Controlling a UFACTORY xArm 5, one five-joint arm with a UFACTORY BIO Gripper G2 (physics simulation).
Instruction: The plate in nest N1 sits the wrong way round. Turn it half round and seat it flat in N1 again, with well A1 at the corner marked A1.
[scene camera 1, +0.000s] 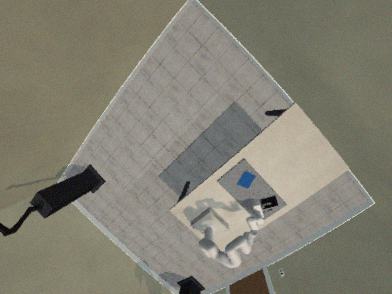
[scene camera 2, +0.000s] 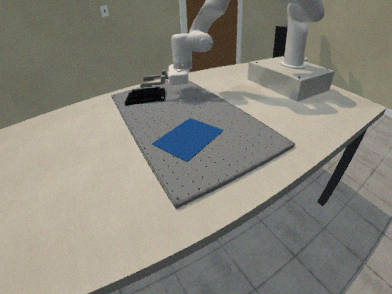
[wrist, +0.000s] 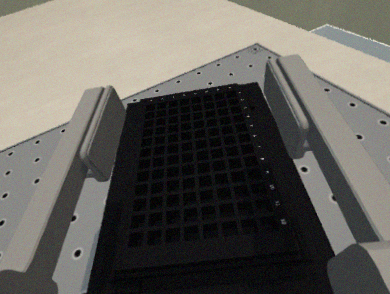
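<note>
The black well plate lies in the black nest on the grey perforated board. In the wrist view its long side runs away from the camera. Small marks run along its far edge and its right side, where the larger numbers are at the near end. The plate looks level; whether it is fully seated, and the nest's own A1 mark, I cannot tell. My gripper is shut to its narrow stance, with nothing held. Its fingers are above the plate, one towards each long side.
A blue rectangle lies on the board. The arm's pale base box stands on the light table. The table's edge runs behind the nest. The wrist hangs beside the plate on the arm base's side.
</note>
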